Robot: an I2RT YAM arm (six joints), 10 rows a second.
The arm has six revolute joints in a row. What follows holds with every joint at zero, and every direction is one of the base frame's.
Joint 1 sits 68 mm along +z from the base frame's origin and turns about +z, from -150 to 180 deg.
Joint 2 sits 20 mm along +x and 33.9 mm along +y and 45.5 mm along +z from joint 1 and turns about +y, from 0 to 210 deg.
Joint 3 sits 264 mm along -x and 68.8 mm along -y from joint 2 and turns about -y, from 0 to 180 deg.
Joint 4 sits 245 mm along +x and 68.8 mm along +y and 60 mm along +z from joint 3 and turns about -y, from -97 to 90 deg.
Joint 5 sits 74 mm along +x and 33.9 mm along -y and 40.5 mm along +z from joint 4 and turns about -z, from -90 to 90 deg.
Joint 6 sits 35.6 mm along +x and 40.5 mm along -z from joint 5 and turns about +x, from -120 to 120 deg.
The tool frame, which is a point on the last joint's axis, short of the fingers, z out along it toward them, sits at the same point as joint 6; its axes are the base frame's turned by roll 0, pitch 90 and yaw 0 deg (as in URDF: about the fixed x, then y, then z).
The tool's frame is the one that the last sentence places.
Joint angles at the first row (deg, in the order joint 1, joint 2, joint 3, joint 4, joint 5, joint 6):
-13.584 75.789 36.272 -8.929 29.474 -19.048
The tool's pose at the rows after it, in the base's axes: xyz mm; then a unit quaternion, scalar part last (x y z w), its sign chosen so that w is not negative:
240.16 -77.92 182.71 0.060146 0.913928 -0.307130 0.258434
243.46 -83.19 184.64 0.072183 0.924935 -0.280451 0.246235
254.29 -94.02 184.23 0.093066 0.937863 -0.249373 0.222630
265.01 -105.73 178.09 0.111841 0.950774 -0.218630 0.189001
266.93 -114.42 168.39 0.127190 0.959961 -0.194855 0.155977
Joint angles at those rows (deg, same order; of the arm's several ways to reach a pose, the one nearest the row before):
-14.195 75.810 37.233 -11.487 27.879 -16.971
-15.508 77.253 39.703 -15.223 25.037 -15.137
-17.474 81.516 44.207 -19.552 21.977 -12.753
-19.399 86.653 48.533 -23.768 19.201 -10.831
-21.124 90.018 50.370 -26.765 17.213 -9.649

